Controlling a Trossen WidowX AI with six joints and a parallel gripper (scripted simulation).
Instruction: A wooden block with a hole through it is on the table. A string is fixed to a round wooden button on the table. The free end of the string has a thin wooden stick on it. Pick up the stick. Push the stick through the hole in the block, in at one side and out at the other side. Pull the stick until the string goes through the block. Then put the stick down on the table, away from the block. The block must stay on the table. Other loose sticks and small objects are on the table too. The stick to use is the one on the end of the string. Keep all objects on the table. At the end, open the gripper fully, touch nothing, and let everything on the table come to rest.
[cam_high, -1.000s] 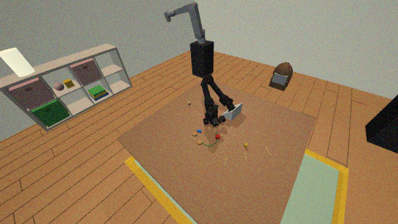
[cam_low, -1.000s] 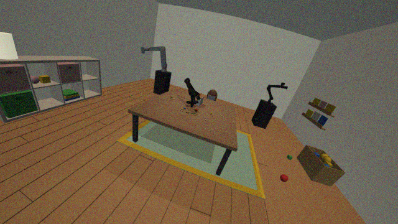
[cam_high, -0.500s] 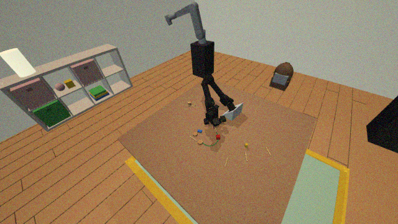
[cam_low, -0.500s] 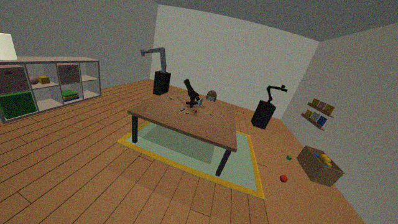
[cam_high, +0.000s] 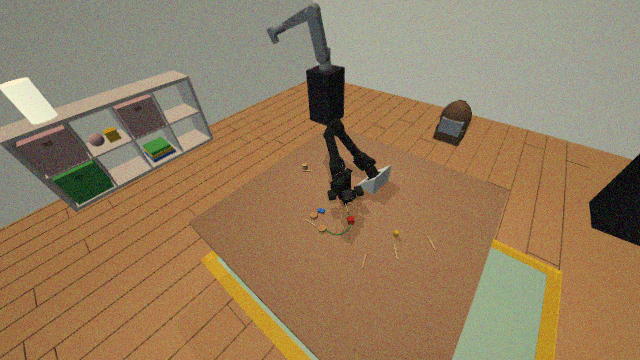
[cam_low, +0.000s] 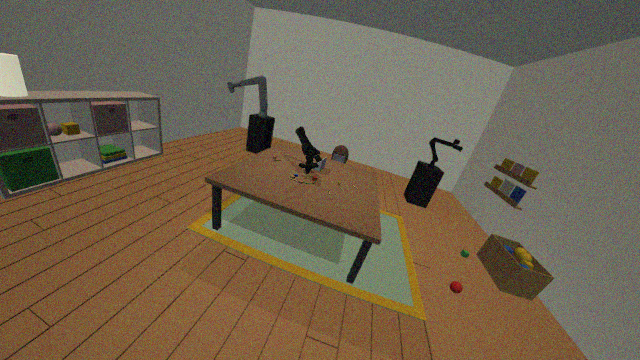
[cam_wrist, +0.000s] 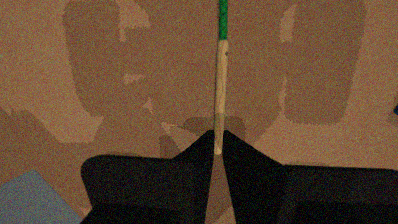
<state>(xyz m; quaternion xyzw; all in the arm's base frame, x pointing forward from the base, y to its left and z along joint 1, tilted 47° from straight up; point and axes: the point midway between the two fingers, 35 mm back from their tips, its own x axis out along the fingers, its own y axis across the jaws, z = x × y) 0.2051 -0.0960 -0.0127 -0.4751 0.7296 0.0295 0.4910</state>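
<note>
Now: gripper tip 30 mm short of the thin wooden stick, 30 mm to the right of it and 10 mm below it. Also, from my gripper tip: red block: 90 mm ahead, 90 mm to the left, 20 mm above; yellow-topped peg: 30 mm ahead, 310 mm to the left, 20 mm above; blue piece: 120 mm ahead, 80 mm to the right, 10 mm above.
</note>
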